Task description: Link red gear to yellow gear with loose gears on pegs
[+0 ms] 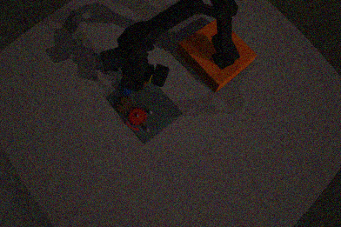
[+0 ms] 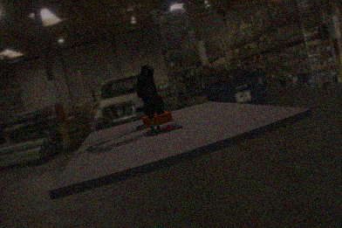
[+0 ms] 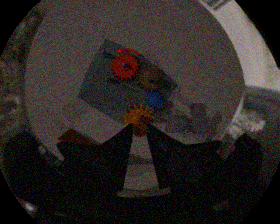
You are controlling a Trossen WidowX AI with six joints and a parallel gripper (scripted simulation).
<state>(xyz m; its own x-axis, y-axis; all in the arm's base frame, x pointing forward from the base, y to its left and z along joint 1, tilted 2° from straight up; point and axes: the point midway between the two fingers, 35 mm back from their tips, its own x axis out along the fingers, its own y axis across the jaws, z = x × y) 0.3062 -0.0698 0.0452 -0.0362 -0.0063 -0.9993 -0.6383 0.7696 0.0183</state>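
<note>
Right now my gripper tip is 4 cm short of the blue gear, 1 cm to the left of it and 6 cm above it. Round my gripper tip: brown gear 7 cm ahead, 3 cm to the left, 6 cm below; orange gear 1 cm below; red gear 6 cm ahead, 9 cm to the left, 7 cm below.
</note>
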